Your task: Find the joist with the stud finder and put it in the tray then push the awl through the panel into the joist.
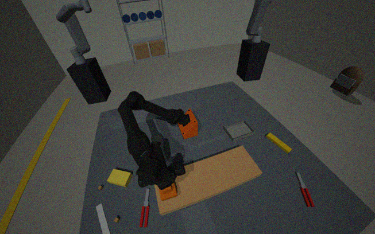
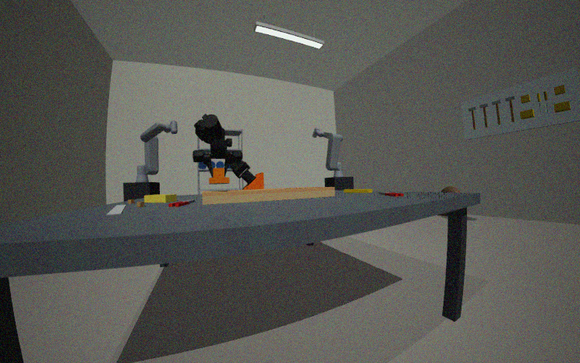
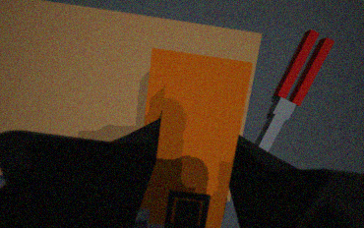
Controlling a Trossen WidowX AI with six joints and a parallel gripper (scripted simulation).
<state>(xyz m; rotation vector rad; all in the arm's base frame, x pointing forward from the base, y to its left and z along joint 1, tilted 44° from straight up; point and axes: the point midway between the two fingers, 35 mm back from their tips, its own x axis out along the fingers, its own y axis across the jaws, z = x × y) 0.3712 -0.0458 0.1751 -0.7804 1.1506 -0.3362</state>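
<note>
The indicator window lies 4 cm behind my gripper tip, 3 cm above it and 1 cm to the right of it. The rest, counted from my gripper tip: orange stud finder 2 cm behind, 2 cm above; then yellow block 26 cm to the right, 11 cm behind, 8 cm below; then awl 15 cm behind, 8 cm below, 6 cm to the right.
</note>
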